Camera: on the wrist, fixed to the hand. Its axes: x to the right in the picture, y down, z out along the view.
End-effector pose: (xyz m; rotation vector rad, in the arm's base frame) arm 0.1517 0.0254 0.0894 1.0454 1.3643 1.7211
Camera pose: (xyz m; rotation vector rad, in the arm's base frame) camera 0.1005 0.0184 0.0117 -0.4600 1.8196 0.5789
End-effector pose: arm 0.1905 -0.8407 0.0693 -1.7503 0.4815 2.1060
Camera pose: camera 0.2752 -0.8046 0.0540 -1.5287 -0.4764 0.5464
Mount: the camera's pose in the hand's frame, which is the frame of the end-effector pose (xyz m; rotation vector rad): 0.0028 -0.0727 -0.0585 0.2038 0.4564 -1.5620
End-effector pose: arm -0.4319 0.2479 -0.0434 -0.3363 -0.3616 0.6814
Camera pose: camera -0.3651 0.1862 -0.0645 0.0548 -0.0364 -0.8831
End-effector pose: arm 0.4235 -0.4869 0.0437 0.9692 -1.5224 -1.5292
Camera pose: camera 0.4752 -0.5141 -0.0292 -2.4938 0.3597 1.6243
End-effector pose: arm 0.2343 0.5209 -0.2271 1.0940 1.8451 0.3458
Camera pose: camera 0.1464 0.4941 -0.2435 -0.5681 2.5703 -0.5686
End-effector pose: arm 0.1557 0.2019 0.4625 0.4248 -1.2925 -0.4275
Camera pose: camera 0.2085 0.1425 0.4135 1.5949 -0.3234 -1.3818
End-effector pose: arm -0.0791 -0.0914 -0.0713 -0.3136 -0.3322 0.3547
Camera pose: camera -0.0344 -0.1691 -0.0974 0.1278 -0.0181 -1.2012
